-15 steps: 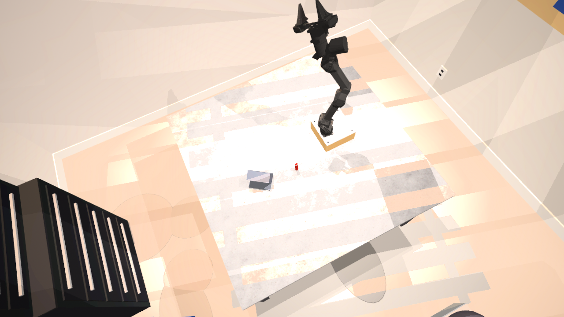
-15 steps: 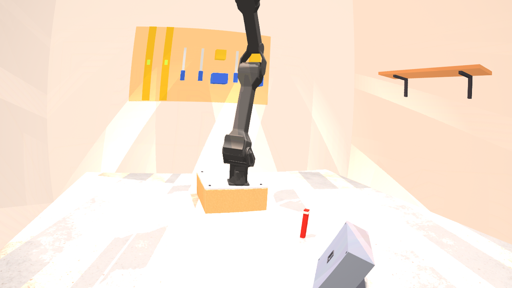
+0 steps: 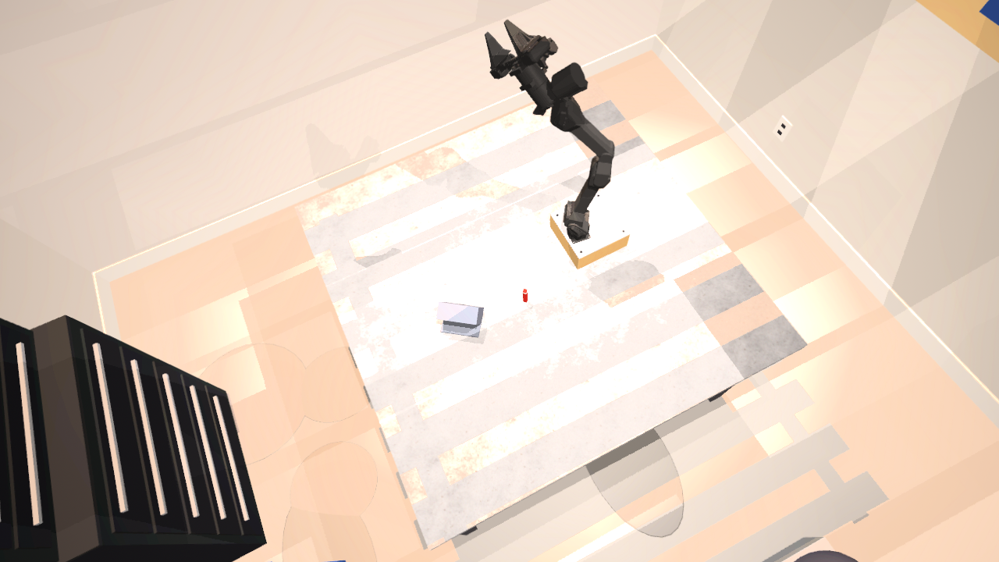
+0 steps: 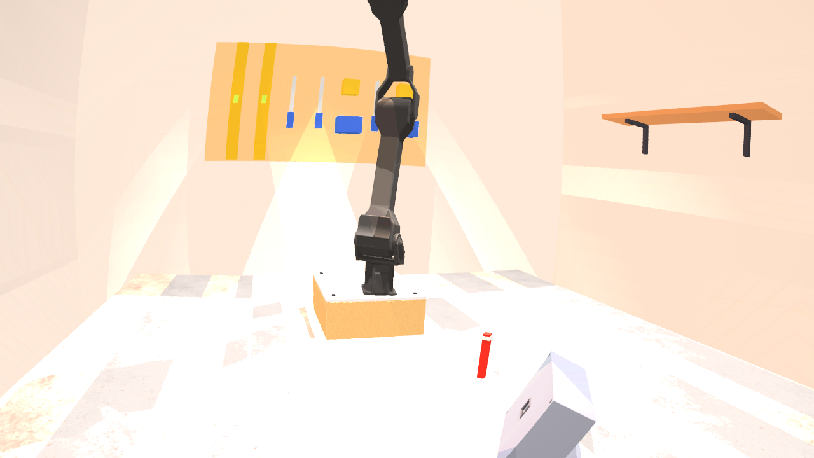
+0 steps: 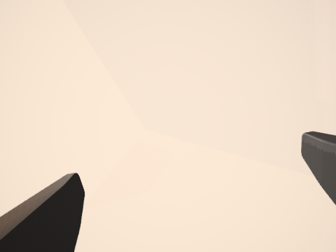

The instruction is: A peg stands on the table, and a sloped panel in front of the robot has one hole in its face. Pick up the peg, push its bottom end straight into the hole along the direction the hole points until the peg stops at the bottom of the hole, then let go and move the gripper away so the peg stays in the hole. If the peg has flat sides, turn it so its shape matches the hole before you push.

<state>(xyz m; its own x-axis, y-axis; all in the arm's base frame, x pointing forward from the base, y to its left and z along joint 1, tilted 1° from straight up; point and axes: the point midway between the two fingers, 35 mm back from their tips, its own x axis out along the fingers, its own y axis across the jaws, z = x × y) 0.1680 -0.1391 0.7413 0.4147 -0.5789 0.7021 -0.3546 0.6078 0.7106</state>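
Now: the red square peg 5 cm ahead of my gripper tip, 29 cm to the left of it and 79 cm below it. The rest, counted from my gripper tip: sloped panel: 27 cm ahead, 29 cm to the left, 79 cm below.
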